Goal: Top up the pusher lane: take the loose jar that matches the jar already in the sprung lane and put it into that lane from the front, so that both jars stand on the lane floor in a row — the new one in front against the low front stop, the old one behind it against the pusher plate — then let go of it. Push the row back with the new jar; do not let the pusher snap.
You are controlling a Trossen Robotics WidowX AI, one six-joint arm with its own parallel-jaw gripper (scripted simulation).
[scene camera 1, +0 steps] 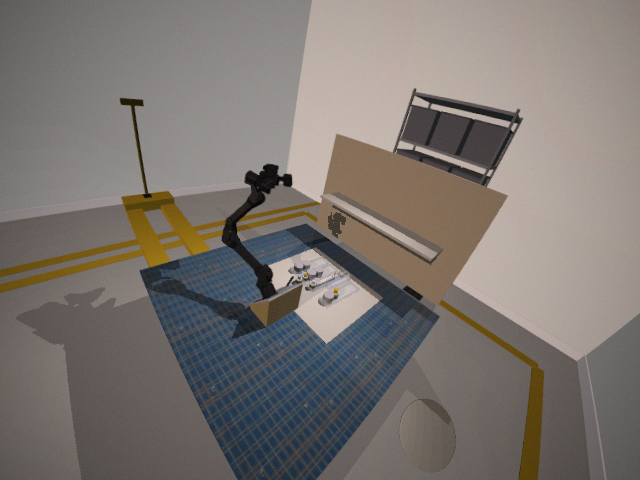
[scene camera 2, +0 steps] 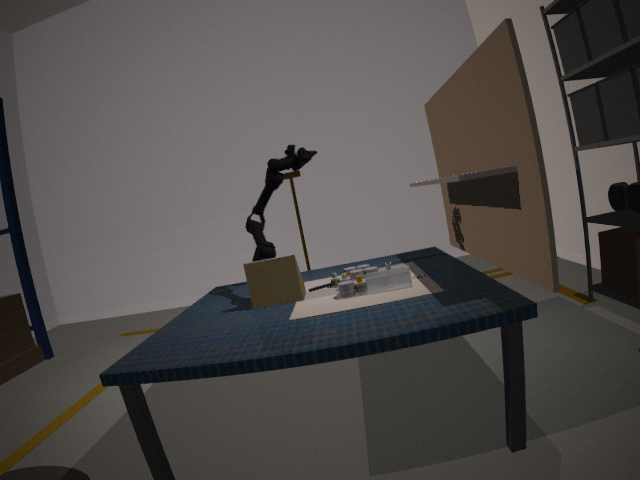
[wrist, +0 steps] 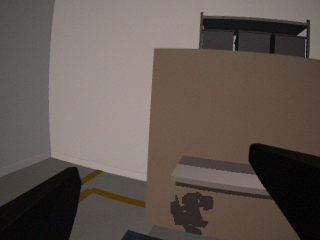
Scene:
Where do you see a brown wall board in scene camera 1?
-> At 454, 213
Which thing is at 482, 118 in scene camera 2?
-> A brown wall board.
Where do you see a white mat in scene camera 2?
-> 323, 301

